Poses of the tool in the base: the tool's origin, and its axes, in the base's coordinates. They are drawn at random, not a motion.
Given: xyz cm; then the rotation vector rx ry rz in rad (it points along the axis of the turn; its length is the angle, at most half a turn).
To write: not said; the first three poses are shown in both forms.
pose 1, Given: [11.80, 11.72, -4.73, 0.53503, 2.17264, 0.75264]
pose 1, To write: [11.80, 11.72, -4.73, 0.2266, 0.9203, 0.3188, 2.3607]
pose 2, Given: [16.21, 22.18, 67.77, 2.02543, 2.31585, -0.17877]
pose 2, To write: [16.21, 22.18, 67.77, 0.6572, 0.7515, -0.0580, 3.0818]
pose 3, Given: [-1.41, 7.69, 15.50, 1.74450, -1.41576, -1.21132]
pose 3, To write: [-1.41, 7.69, 15.50, 0.6835, -0.5547, -0.4746, 2.5524]
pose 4, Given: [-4.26, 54.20, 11.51, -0.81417, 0.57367, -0.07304]
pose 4, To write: [-4.26, 54.20, 11.51, -0.8153, 0.5744, -0.0731, 0.9987]
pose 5, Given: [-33.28, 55.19, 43.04, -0.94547, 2.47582, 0.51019]
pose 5, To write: [-33.28, 55.19, 43.04, -0.3503, 0.9174, 0.1890, 2.6989]
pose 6, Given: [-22.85, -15.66, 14.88, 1.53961, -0.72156, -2.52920]
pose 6, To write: [-22.85, -15.66, 14.88, 0.5052, -0.2368, -0.8299, 3.0476]
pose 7, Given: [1.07, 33.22, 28.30, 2.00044, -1.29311, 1.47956]
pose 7, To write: [1.07, 33.22, 28.30, 0.7134, -0.4611, 0.5276, 2.8041]
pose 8, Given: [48.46, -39.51, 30.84, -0.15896, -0.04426, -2.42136]
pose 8, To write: [48.46, -39.51, 30.84, -0.0655, -0.0182, -0.9977, 2.4270]
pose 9, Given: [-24.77, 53.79, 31.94, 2.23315, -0.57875, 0.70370]
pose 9, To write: [-24.77, 53.79, 31.94, 0.9259, -0.2400, 0.2918, 2.4119]
